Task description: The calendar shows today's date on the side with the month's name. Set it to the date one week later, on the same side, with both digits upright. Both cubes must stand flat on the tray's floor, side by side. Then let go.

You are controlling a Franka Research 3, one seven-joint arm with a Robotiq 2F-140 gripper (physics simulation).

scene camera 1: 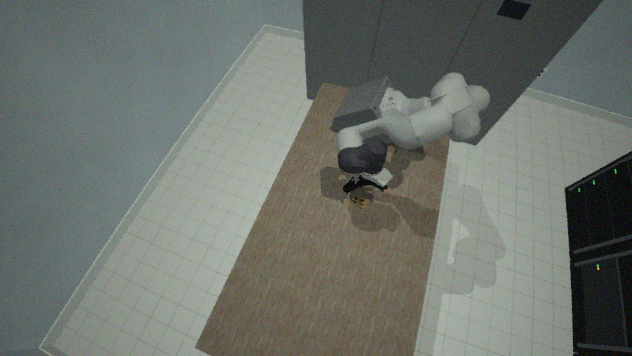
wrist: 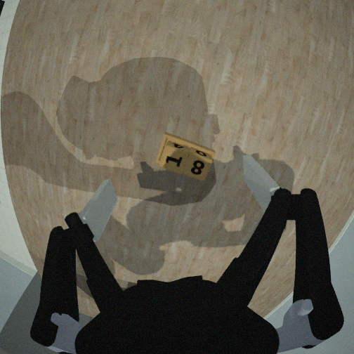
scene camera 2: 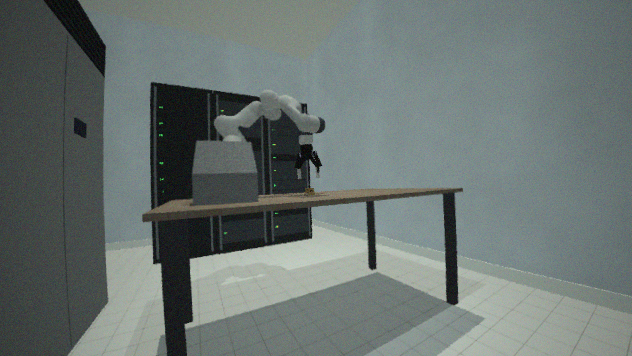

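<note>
The calendar is small and yellow-brown on the table. In the wrist view, its left cube (wrist: 173, 160) shows a large 1 and its right cube (wrist: 197, 167) shows a large 8, side by side. Smaller, foreshortened digits show on their adjoining faces, too slanted to read surely. The tray's rim (wrist: 190, 141) runs along their far edge; the month's name is not readable. The cubes also show, tiny, in scene camera 1 (scene camera 1: 358, 201) and scene camera 2 (scene camera 2: 310, 191). My gripper (scene camera 1: 362, 193) (scene camera 2: 308, 175) (wrist: 176, 178) is open and empty, above the calendar and apart from it.
The wooden table (scene camera 1: 320, 280) (scene camera 2: 400, 192) carries the arm's grey box-shaped base (scene camera 1: 362, 102) (scene camera 2: 225, 172). A tall grey cabinet (scene camera 1: 345, 45) (scene camera 2: 35, 175) stands by the base end. Black server racks (scene camera 1: 600, 215) (scene camera 2: 180, 150) stand off to one side. Arm shadows fall across the calendar.
</note>
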